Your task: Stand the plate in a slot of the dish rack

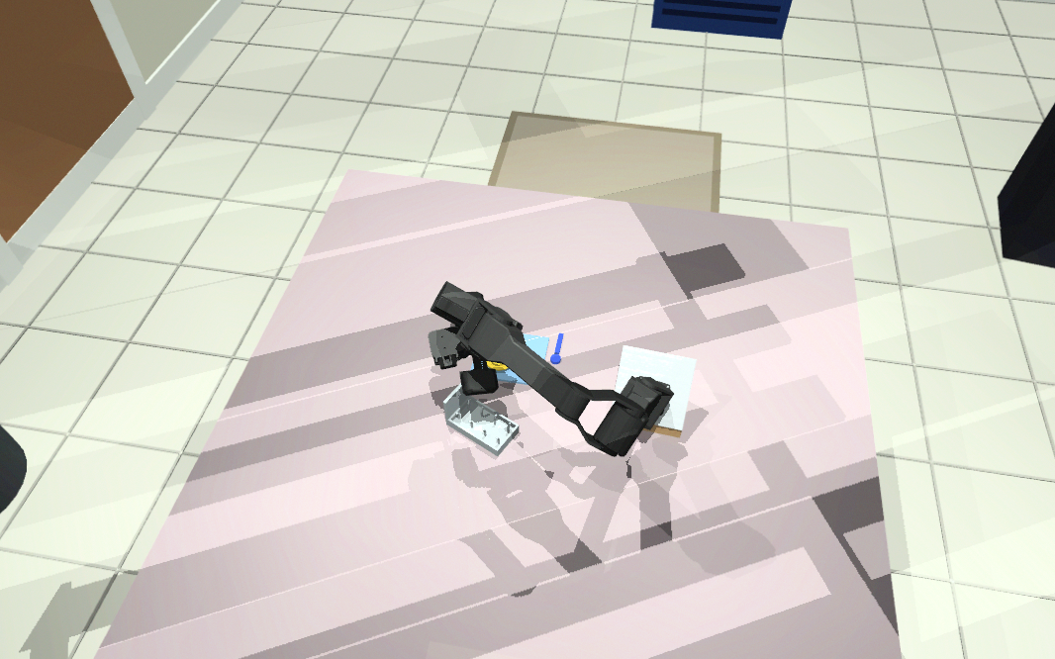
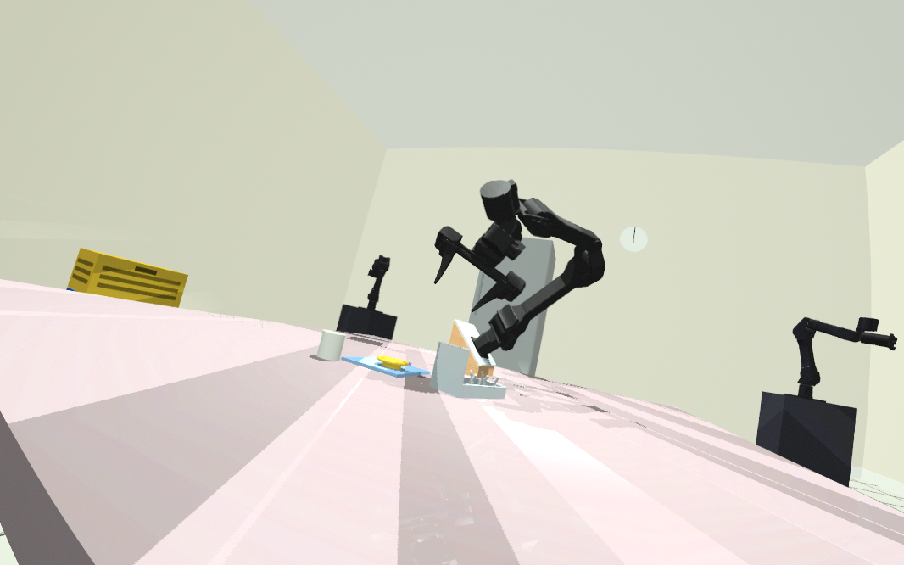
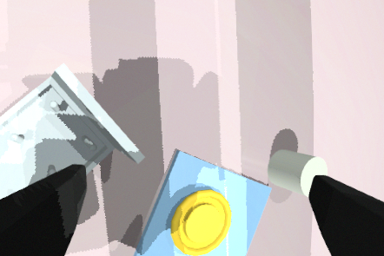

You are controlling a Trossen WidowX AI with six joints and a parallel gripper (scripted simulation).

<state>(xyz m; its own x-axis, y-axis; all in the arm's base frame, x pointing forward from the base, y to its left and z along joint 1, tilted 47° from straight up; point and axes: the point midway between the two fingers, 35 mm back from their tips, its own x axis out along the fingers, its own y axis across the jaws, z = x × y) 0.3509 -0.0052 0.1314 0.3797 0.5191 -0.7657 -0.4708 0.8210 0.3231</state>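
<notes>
The yellow plate lies 3 cm behind my gripper tip, 12 cm to the right of it and 15 cm below it. Round my gripper tip: grey dish rack: 5 cm behind, 4 cm to the left, 14 cm below; white cup: 6 cm ahead, 20 cm to the right, 14 cm below.
</notes>
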